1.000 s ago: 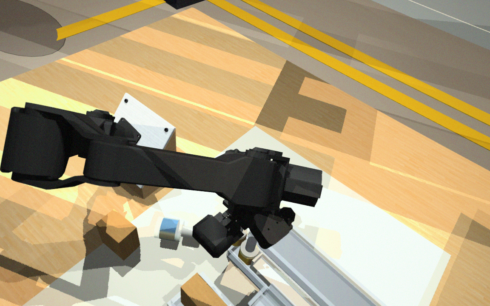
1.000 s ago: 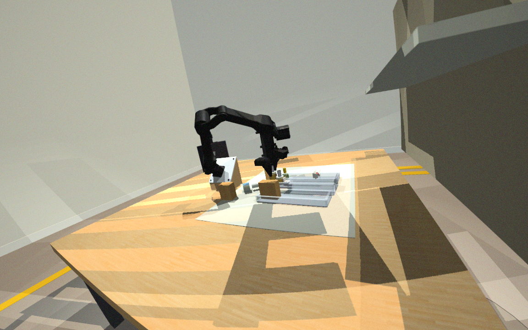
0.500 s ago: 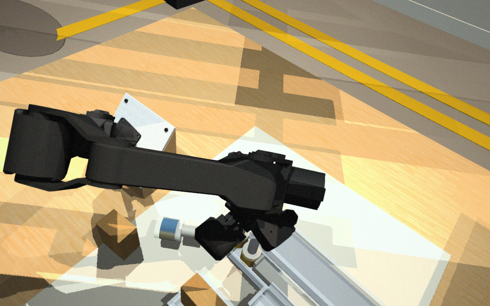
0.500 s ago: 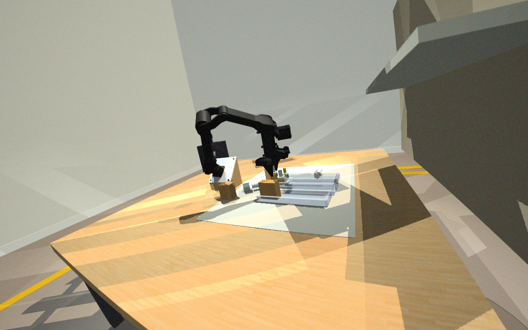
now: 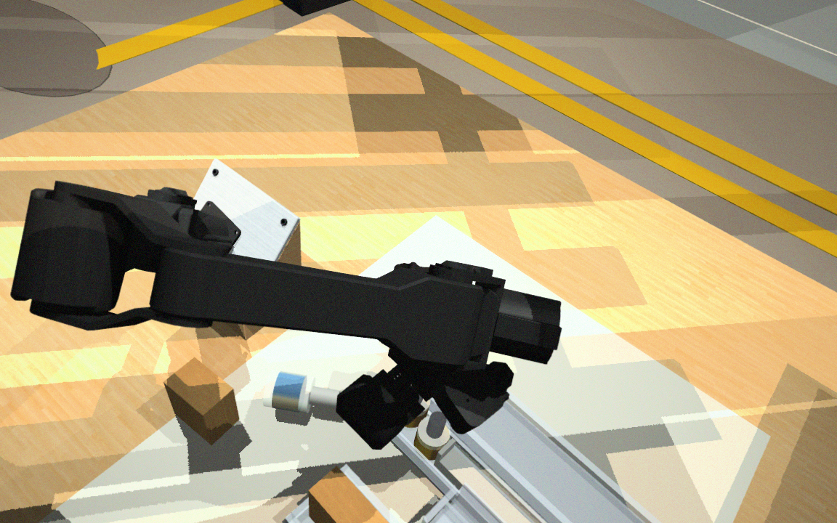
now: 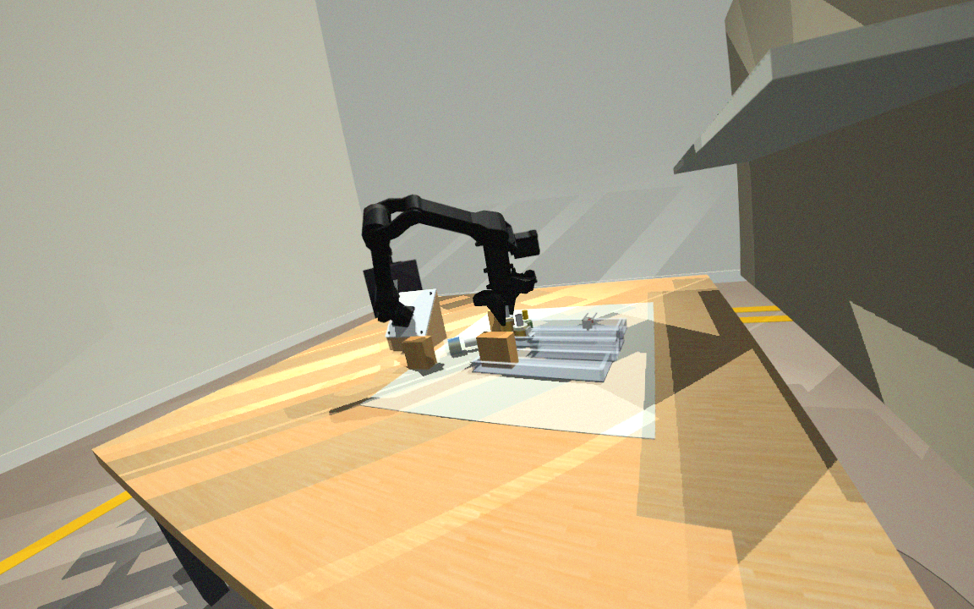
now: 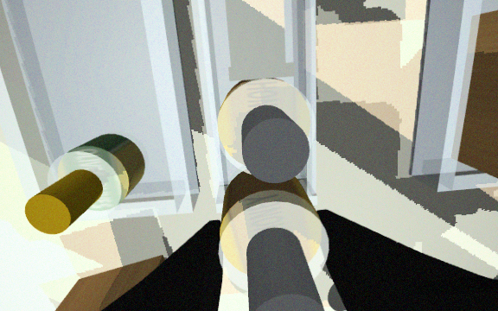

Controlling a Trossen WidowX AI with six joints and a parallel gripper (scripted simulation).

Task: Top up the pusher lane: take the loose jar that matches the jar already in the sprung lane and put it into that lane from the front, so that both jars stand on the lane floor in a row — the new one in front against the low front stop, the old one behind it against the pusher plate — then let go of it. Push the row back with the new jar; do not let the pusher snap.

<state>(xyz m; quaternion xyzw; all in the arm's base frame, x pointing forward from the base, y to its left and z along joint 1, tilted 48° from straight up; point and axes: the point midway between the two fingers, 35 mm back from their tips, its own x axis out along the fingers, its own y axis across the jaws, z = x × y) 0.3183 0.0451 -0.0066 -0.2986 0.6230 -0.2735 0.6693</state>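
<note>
My gripper tip is now 70 mm short of the pale mat, 60 mm above it and 10 mm to the left of it.
</note>
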